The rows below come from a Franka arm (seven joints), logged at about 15 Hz.
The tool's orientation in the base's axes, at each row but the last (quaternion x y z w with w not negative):
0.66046, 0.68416, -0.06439, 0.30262
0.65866, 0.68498, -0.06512, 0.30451
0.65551, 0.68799, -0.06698, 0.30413
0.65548, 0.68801, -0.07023, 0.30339
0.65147, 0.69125, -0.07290, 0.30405
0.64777, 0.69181, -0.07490, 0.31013
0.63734, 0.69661, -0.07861, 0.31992
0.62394, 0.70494, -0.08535, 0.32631
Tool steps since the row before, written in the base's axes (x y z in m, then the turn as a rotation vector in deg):
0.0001, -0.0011, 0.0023, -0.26, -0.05, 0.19
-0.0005, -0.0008, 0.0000, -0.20, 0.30, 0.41
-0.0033, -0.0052, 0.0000, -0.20, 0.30, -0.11
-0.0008, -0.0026, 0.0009, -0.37, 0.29, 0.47
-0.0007, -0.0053, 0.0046, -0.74, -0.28, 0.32
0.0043, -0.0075, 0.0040, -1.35, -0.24, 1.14
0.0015, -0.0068, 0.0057, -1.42, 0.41, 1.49
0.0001, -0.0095, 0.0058, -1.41, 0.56, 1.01
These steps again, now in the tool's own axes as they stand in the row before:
-0.0021, 0.0007, -0.0013, -0.15, -0.19, -0.21
-0.0007, -0.0006, 0.0002, 0.04, -0.02, -0.54
-0.0046, -0.0038, 0.0015, 0.31, -0.18, -0.12
-0.0027, -0.0008, 0.0003, -0.01, -0.17, -0.64
-0.0069, 0.0000, -0.0013, -0.43, -0.64, -0.36
-0.0083, 0.0041, 0.0020, -0.85, -0.97, -1.23
-0.0088, 0.0019, -0.0004, -0.49, -0.82, -1.87
-0.0111, -0.0002, 0.0006, -0.10, -0.91, -1.57

